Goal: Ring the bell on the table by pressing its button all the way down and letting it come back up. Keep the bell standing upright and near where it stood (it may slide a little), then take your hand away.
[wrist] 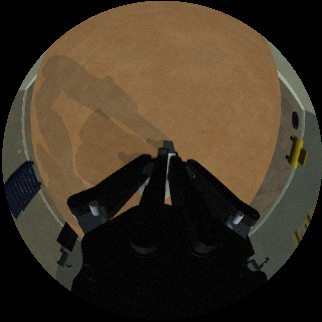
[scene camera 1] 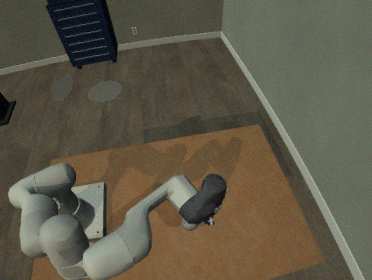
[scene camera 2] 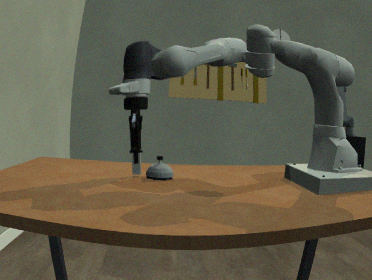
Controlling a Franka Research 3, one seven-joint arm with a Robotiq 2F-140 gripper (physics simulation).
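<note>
The bell (scene camera 2: 159, 171) is a grey dome with a black button on top. It stands upright on the table (scene camera 2: 240, 200), and its button is raised. In scene camera 1, part of the grey bell (scene camera 1: 189, 225) shows beside the dark wrist, which hides the rest. My gripper (scene camera 1: 210, 221) (scene camera 2: 136, 172) (wrist: 166, 147) is shut and empty, pointing straight down. In scene camera 2 its fingertips are low, close to the table top and left of the bell, below button height, with a narrow gap between them. In the wrist view the fingers mostly hide the bell.
The arm's base plate (scene camera 1: 98, 212) (scene camera 2: 327, 182) stands on the table, to the right in scene camera 2. The arm reaches above the bell. A blue drawer cabinet (scene camera 1: 85, 32) (wrist: 22, 187) and a tool board (scene camera 2: 200, 87) are away from the table.
</note>
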